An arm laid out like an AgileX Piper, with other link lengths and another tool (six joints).
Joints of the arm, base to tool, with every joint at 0 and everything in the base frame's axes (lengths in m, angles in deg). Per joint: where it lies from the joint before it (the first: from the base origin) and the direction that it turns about. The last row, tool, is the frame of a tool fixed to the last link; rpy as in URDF.
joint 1: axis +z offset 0 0 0.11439
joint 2: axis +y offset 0 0 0
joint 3: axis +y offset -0.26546 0 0.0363
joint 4: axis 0.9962 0 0.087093 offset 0.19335 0 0.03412
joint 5: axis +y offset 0 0 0
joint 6: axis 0.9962 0 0.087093 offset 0.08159 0 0.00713
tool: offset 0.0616 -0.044 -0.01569 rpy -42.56 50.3 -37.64
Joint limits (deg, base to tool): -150..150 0..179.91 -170..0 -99.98..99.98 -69.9..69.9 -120..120
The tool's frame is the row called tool.
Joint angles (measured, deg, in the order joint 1, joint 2, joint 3, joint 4, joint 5, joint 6), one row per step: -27.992, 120.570, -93.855, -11.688, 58.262, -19.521; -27.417, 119.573, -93.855, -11.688, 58.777, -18.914; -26.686, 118.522, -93.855, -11.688, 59.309, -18.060; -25.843, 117.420, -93.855, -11.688, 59.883, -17.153; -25.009, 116.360, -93.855, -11.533, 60.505, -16.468; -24.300, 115.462, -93.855, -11.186, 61.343, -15.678; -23.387, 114.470, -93.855, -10.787, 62.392, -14.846; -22.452, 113.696, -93.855, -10.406, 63.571, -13.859; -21.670, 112.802, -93.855, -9.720, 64.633, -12.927; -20.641, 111.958, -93.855, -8.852, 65.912, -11.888; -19.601, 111.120, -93.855, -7.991, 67.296, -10.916; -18.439, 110.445, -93.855, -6.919, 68.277, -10.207
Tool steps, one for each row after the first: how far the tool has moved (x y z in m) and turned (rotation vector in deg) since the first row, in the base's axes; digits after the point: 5 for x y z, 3 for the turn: 0.00036, 0.00395, 0.00630, -0.212, -0.564, -0.110; 0.00096, 0.00889, 0.01286, -0.407, -1.226, -0.305; 0.00165, 0.01453, 0.01966, -0.586, -1.916, -0.446; 0.00227, 0.02040, 0.02595, -0.601, -2.539, -0.441; 0.00188, 0.02619, 0.03081, -0.284, -2.918, -0.761; 0.00151, 0.03339, 0.03607, 0.133, -3.212, -0.963; 0.00081, 0.04076, 0.03986, 0.686, -3.203, -1.304; -0.00026, 0.04788, 0.04405, 1.426, -3.496, -1.793; -0.00112, 0.05689, 0.04761, 2.445, -3.597, -2.205; -0.00238, 0.06598, 0.05113, 3.491, -3.544, -2.531; -0.00205, 0.07569, 0.05359, 4.654, -3.689, -2.438
